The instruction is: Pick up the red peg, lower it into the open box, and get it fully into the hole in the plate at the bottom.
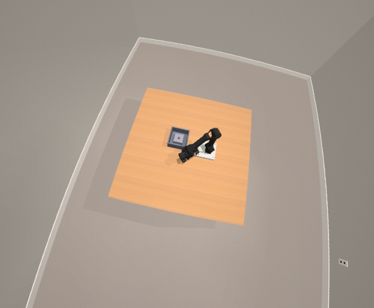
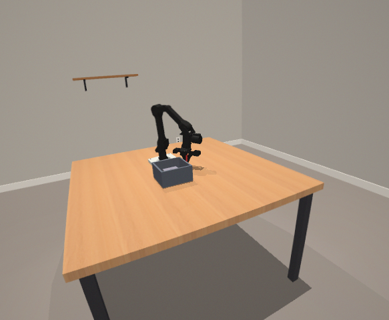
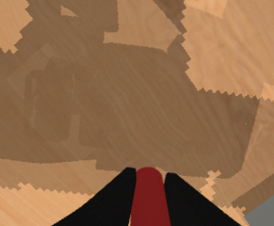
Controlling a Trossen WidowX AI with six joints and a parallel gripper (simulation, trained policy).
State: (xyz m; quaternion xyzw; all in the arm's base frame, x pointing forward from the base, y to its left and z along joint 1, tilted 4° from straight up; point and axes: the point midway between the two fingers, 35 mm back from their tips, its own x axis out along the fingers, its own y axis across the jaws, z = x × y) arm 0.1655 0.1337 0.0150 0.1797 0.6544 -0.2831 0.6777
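My gripper tip is 160 mm short of the grey plate, 140 mm to the left of it and 30 mm below it. From my gripper tip the other things lie so: dark grey box 160 mm ahead, 140 mm to the right, 10 mm above; red peg 30 mm above.
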